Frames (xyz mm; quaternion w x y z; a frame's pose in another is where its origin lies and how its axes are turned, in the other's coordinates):
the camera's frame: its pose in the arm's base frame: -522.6 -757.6 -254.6 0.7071 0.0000 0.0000 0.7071
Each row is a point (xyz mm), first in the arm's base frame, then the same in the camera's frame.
Working: the arm's base frame: its pose in the camera's frame: 757.6 -522.6 254.6 0.7071 0.0000 0.0000 -0.7071

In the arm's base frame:
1: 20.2 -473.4 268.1
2: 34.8 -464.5 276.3
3: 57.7 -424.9 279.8
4: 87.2 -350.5 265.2
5: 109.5 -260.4 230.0
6: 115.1 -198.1 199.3
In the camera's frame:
1: 284.2 -542.8 522.7
2: 293.1 -557.4 530.9
3: 332.7 -580.3 534.4
4: 407.1 -609.8 519.8
5: 497.2 -632.1 484.6
6: 559.5 -637.7 453.9

